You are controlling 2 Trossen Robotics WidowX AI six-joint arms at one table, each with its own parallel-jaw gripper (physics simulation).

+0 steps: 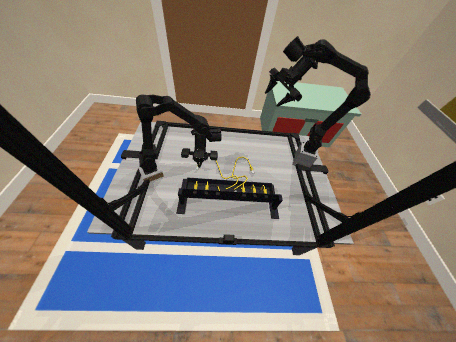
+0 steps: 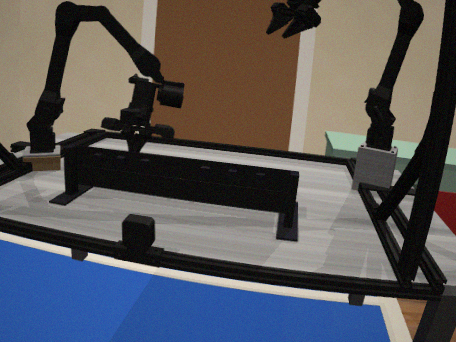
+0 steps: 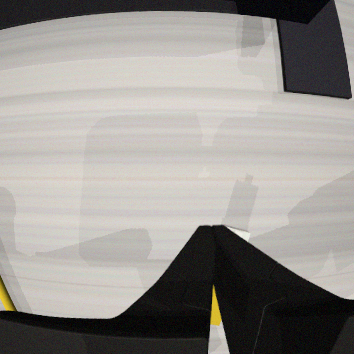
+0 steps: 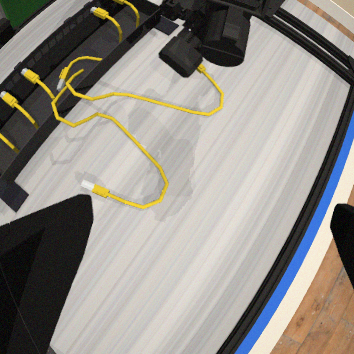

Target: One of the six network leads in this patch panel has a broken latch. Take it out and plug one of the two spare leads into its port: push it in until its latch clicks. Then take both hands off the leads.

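Places are measured from the left arm's base along level axes (x ahead, y left, z up), in centimetres.
Pixels of known places: left gripper, fingertip midpoint: [image 1: 199,167] [image 3: 209,236]; right gripper, fingertip midpoint: [image 1: 270,99] [image 2: 274,35] [image 4: 219,212]; left arm's base, origin of the base link: [image 1: 149,168] [image 2: 42,150]; right arm's base, origin of the base link: [image 1: 309,149] [image 2: 379,147].
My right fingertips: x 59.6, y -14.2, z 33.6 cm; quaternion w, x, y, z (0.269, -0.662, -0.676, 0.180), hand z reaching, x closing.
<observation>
For each thing: its top centre in the pictures, then the offset to it from my right fingertips. "spot": a spot on its surface instead.
- black patch panel, middle of its top: [image 4: 53,43] [image 2: 179,154] [image 1: 231,187] dz -27.1, dx -30.3, dy -19.3 cm
- spare's plug, middle of its top: [image 4: 93,187] [image 1: 252,169] dz -36.7, dx -8.6, dy -10.4 cm
- spare's cable, surface spot: [image 4: 158,102] [image 1: 219,168] spot: dz -37.4, dx -25.2, dy -0.5 cm
- plug's white tip, surface spot: [image 3: 239,232] spot: dz -37.0, dx -37.1, dy +4.9 cm
The black patch panel [image 1: 226,194] [image 2: 193,184] [image 4: 95,46] stands across the middle of the table with yellow leads [image 1: 206,185] [image 4: 10,100] plugged into it. Two spare yellow leads lie behind it. One spare's plug [image 1: 251,168] [image 4: 92,187] lies free on the table. The other spare's cable [image 1: 220,169] [image 4: 158,102] runs under my left gripper [image 1: 198,165] [image 2: 136,149] [image 3: 211,226], which points down at the table with fingers shut together; the plug's white tip [image 3: 239,232] shows beside one finger, not clamped. My right gripper [image 1: 273,98] [image 2: 275,34] [image 4: 219,212] is open and empty, high above the back right.
A black frame [image 1: 226,239] [image 2: 260,275] rims the table, with a small block [image 2: 138,231] on its front rail. A green cabinet [image 1: 325,98] [image 2: 345,142] stands behind the right arm's grey mount [image 1: 305,157] [image 2: 374,166].
</observation>
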